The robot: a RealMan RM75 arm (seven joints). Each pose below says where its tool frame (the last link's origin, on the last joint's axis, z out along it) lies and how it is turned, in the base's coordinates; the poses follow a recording.
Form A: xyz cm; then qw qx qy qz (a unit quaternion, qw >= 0).
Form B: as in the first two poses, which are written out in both.
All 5 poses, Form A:
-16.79, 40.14, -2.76, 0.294, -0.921, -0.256, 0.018
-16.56, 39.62, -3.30, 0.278, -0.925, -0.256, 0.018
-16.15, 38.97, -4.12, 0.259, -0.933, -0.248, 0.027
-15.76, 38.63, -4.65, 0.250, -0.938, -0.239, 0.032
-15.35, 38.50, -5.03, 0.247, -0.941, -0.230, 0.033
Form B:
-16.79, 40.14, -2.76, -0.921, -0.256, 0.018, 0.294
-16.56, 39.62, -3.30, -0.925, -0.256, 0.018, 0.278
-16.15, 38.97, -4.12, -0.933, -0.248, 0.027, 0.259
-15.76, 38.63, -4.65, -0.938, -0.239, 0.032, 0.250
-15.35, 38.50, -5.03, -0.941, -0.230, 0.033, 0.247

